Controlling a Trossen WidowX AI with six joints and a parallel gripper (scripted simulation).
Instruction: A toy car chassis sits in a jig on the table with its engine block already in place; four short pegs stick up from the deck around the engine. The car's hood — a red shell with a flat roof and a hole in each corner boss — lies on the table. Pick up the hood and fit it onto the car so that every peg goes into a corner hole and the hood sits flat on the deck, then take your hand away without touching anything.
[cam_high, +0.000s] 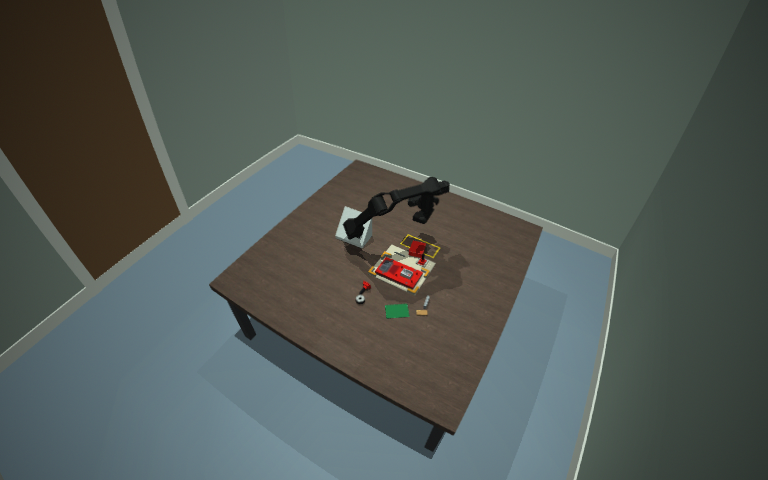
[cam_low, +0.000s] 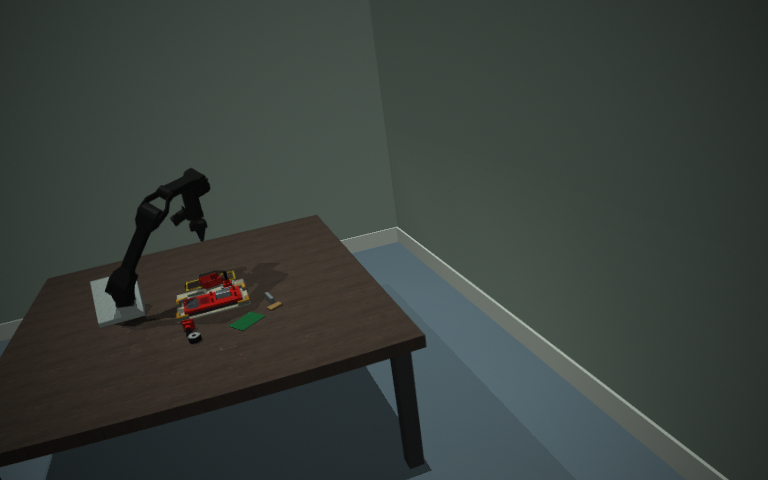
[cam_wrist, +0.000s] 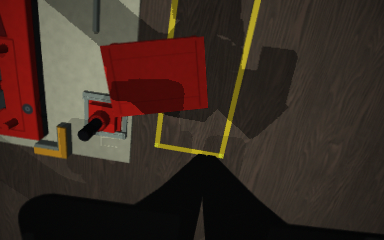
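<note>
Now: the red hood 140 mm below my gripper tip and 50 mm to the right of it. From my gripper tip the other things lie so: tan block (370 mm to the right, 200 mm ahead, 160 mm below); green plate (420 mm to the right, 160 mm below, 100 mm ahead); grey piece (310 mm to the right, 190 mm ahead, 150 mm below).
</note>
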